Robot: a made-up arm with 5 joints. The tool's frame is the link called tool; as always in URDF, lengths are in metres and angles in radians.
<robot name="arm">
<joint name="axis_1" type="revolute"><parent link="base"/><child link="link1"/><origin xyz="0.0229 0.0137 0.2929"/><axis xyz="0 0 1"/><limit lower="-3.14" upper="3.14"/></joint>
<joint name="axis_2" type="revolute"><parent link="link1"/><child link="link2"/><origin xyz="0.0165 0.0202 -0.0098"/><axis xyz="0 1 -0.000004"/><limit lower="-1.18" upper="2.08"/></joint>
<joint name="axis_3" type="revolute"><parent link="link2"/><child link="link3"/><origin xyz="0.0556 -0.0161 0.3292"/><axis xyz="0 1 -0.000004"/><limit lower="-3.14" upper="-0.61"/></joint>
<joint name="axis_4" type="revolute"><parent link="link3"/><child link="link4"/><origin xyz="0.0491 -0.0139 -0.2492"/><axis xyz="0 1 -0.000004"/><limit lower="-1.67" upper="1.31"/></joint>
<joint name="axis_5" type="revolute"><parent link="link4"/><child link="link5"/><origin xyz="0.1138 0.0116 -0.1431"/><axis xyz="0 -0.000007 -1"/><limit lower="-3.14" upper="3.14"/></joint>
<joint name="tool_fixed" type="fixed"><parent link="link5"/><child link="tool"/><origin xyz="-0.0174 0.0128 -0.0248" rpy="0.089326 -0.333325 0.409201"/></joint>
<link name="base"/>
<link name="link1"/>
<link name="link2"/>
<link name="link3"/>
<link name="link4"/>
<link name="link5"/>
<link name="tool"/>
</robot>
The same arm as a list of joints. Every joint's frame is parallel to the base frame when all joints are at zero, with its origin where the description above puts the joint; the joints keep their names.
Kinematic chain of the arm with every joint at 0, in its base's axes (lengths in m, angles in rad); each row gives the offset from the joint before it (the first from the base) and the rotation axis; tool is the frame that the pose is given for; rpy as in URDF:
axis_1: xyz 0.0229 0.0137 0.2929 axis +z
axis_2: xyz 0.0165 0.0202 -0.0098 axis +y
axis_3: xyz 0.0556 -0.0161 0.3292 axis +y
axis_4: xyz 0.0491 -0.0139 -0.2492 axis +y
axis_5: xyz 0.1138 0.0116 -0.1431 axis -z
tool: xyz -0.0174 0.0128 -0.0248 rpy 0.0893 -0.3333 0.4092
Joint limits (rad, base to tool): -3.14..3.14 -1.18..2.08 -3.14..-0.61 -1.67..1.31 -3.14..3.14

